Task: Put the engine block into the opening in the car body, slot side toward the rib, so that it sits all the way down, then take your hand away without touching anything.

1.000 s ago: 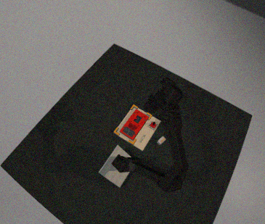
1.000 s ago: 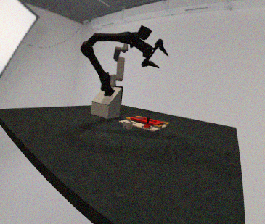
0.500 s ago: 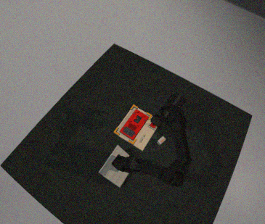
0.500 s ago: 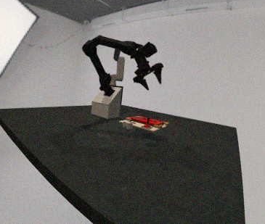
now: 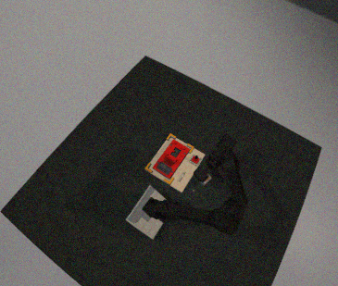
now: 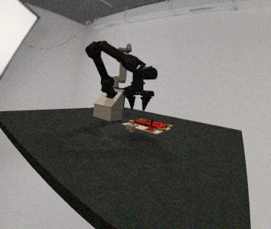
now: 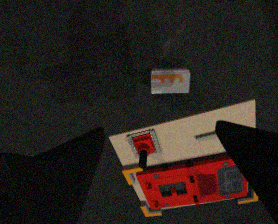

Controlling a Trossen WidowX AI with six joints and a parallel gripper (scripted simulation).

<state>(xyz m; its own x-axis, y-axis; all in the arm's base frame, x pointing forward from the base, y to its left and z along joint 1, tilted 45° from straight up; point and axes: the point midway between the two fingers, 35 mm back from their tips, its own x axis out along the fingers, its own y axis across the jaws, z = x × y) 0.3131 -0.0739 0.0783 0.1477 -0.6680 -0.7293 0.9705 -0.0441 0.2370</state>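
My gripper tip is 11 cm above the engine block, 2 cm to the left of it and 2 cm past it.
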